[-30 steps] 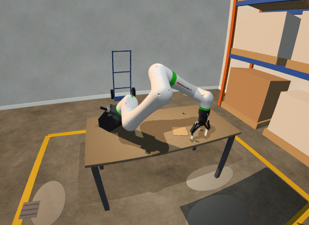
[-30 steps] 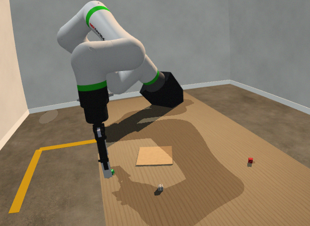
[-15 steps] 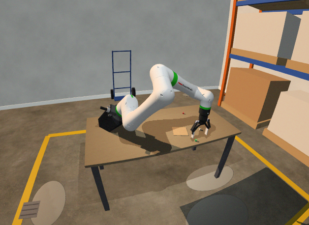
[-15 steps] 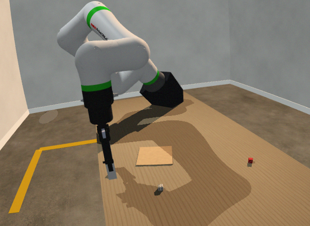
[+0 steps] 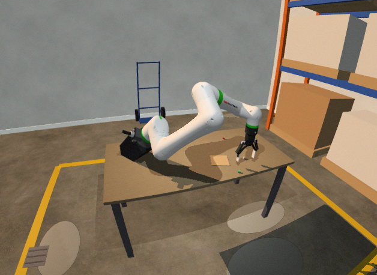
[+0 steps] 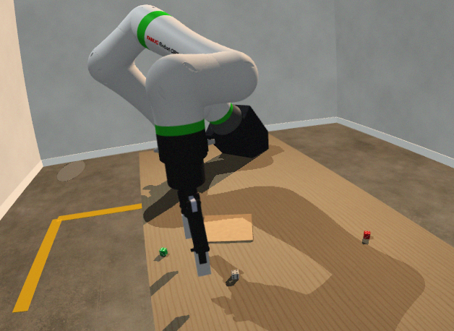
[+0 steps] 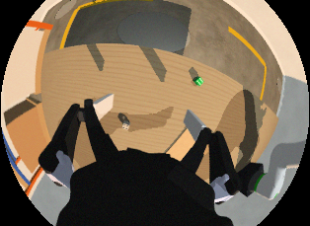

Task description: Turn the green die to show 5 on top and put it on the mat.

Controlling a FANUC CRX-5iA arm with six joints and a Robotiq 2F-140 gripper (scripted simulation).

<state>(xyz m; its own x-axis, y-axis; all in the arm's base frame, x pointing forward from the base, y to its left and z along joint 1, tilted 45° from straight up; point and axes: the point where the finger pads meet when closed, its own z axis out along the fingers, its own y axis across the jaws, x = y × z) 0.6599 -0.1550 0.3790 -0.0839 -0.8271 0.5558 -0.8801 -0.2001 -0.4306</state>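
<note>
My hand is 7 cm to the right of the white die, 5 cm short of it and 5 cm above it. Also, from my hand: green die (10 cm behind, 6 cm to the right, 5 cm below); red die (43 cm to the left, 9 cm ahead, 5 cm below); tan mat (15 cm behind, 13 cm to the left, 6 cm below).
</note>
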